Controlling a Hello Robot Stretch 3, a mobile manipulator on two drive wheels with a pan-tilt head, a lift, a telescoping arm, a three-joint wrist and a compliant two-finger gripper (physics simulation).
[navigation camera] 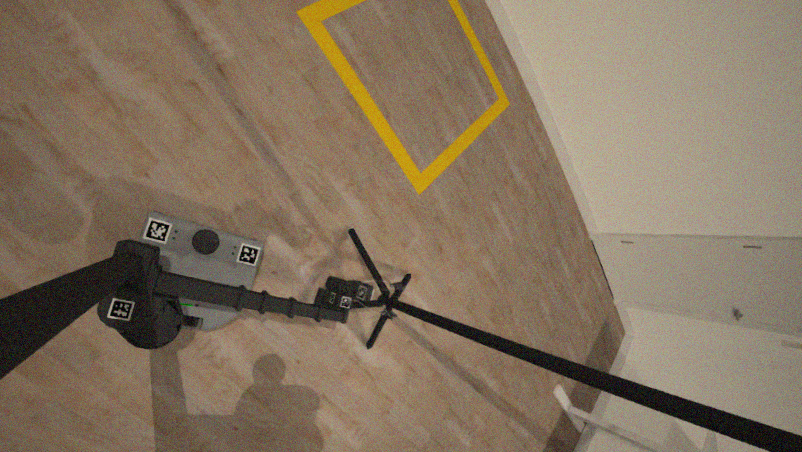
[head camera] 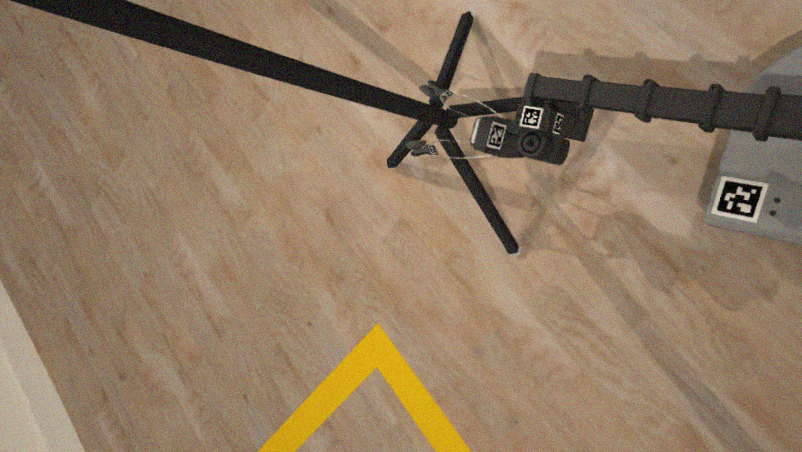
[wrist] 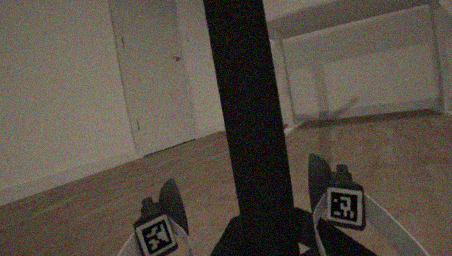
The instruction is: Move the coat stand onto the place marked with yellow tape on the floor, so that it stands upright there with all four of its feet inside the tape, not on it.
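Seen in the pictures: gripper, fingertip midpoint: (wrist: 244, 186); robot's base at its link origin: (navigation camera: 204, 240).
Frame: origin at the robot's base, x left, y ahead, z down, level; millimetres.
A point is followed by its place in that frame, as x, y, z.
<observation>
The black coat stand (head camera: 258, 60) @(-615, -41, -726) (navigation camera: 505, 343) @(-617, -35, -789) (wrist: 250, 100) @(-615, -41, -335) appears upright, its feet spread on the wooden floor outside the yellow tape (head camera: 336, 388) @(-897, 668, -1) (navigation camera: 370, 109) @(-446, 740, -1). In the head view the tape's nearest corner lies below the stand's feet; in the navigation view the tape outline is above the stand. My gripper (head camera: 427, 119) @(-670, -32, -273) (wrist: 244, 186) @(-670, -32, -273) is open and low, with one finger on each side of the post near its base. The wrist view shows a gap between each fingertip and the post. In the navigation view the fingers are mostly hidden around the post's foot.
My grey base (head camera: 746, 162) @(-136, -57, -160) (navigation camera: 224, 266) @(-72, -55, -159) is on the arm side of the stand. A pale wall (head camera: 22, 393) @(-2062, 1112, -91) (navigation camera: 673, 112) @(-1811, 1273, -755) runs beyond the tape. A door (wrist: 150, 75) @(-2848, 604, -738) (navigation camera: 690, 269) @(-2843, 608, -668) and a white table (wrist: 350, 20) @(-2712, -1355, -925) stand behind the post in the wrist view.
</observation>
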